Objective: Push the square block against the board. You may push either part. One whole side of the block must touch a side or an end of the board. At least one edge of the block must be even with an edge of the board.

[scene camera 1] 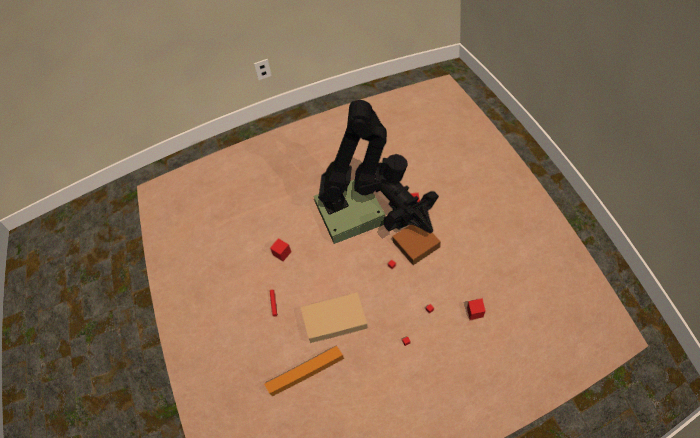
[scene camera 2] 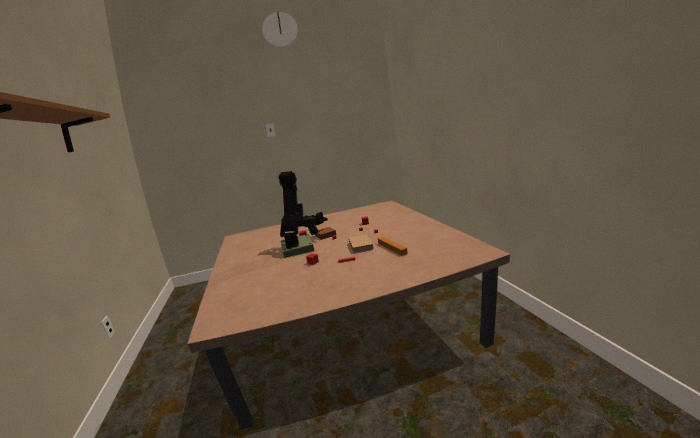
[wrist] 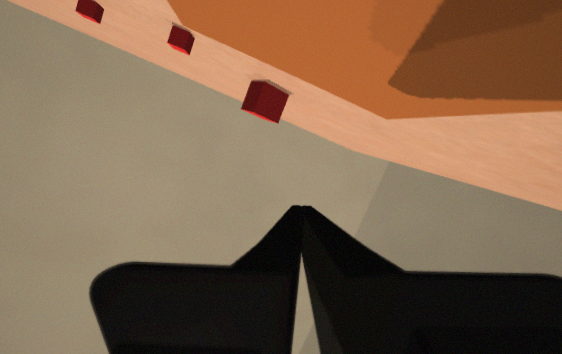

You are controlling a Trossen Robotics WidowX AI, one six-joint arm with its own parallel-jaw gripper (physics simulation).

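Frame: origin at the arm's base, x left, y back, z up, level; centimetres.
Where they show: gripper, fingertip midpoint: (scene camera 1: pixel 432 232) (scene camera 2: pixel 327 219) (wrist: pixel 300 214); arm's base, link origin: (scene camera 1: pixel 334 202) (scene camera 2: pixel 292 245).
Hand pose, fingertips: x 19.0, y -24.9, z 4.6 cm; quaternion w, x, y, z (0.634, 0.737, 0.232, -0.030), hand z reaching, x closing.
Observation:
Things, the pixels of their centre, and the offset from my fingertips.
- brown square block, body centre: (scene camera 1: pixel 416 241) (scene camera 2: pixel 325 233) dx -3.1, dy +3.3, dz -7.1 cm
- tan rectangular board, body centre: (scene camera 1: pixel 333 317) (scene camera 2: pixel 360 243) dx -33.2, dy -8.5, dz -7.1 cm
- small red cube, body centre: (scene camera 1: pixel 391 264) (scene camera 2: pixel 334 237) dx -12.3, dy +0.2, dz -7.9 cm
- here, body centre: (wrist: pixel 181 40) (scene camera 1: pixel 429 308) dx -9.1, dy -17.1, dz -7.9 cm
- red stick, body centre: (scene camera 1: pixel 273 302) dx -46.9, dy +3.2, dz -8.0 cm
- orange bar, body centre: (scene camera 1: pixel 303 371) (scene camera 2: pixel 391 245) dx -46.4, dy -20.1, dz -7.1 cm
The brown square block (scene camera 1: pixel 414 243) (scene camera 2: pixel 325 233) (wrist: pixel 300 40) lies flat to the right of the arm's green base. The tan rectangular board (scene camera 1: pixel 334 316) (scene camera 2: pixel 360 242) lies flat farther forward and to the left in scene camera 1, with a wide gap between it and the block. My gripper (scene camera 1: pixel 431 229) (scene camera 2: pixel 325 219) (wrist: pixel 300 214) is shut and empty. Its tips are over or beside the block's back corner in scene camera 1; whether they touch it cannot be told. A shadow falls on the block's top in the wrist view. The board does not show in the wrist view.
A small red cube (scene camera 1: pixel 391 263) (scene camera 2: pixel 333 237) lies between block and board. Two more, one here (scene camera 1: pixel 429 308), lie farther right. Larger red cubes (scene camera 1: pixel 280 249) (scene camera 1: pixel 475 308) lie left and right, and another (scene camera 1: pixel 415 196) is partly behind the gripper. A red stick (scene camera 1: pixel 273 302) and orange bar (scene camera 1: pixel 304 370) lie near the board.

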